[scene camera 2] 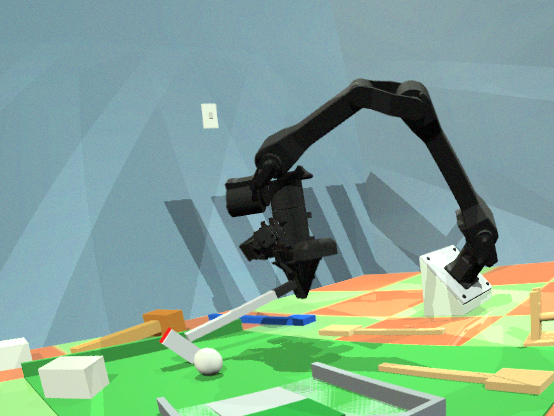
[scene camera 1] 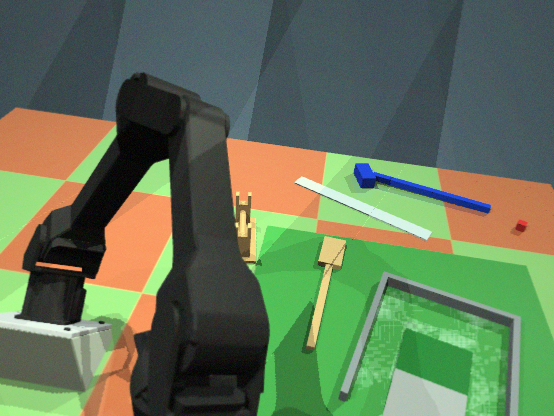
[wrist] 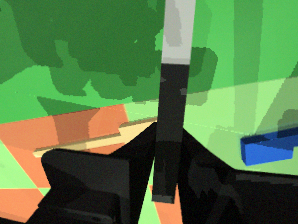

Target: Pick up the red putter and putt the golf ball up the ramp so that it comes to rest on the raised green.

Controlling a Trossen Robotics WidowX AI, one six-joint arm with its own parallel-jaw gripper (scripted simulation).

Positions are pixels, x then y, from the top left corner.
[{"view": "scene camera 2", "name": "gripper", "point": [301, 298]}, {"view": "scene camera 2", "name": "brown mallet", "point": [156, 323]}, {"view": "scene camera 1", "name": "blue putter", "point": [366, 178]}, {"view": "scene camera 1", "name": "white strip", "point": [371, 211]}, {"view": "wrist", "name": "gripper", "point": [165, 128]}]
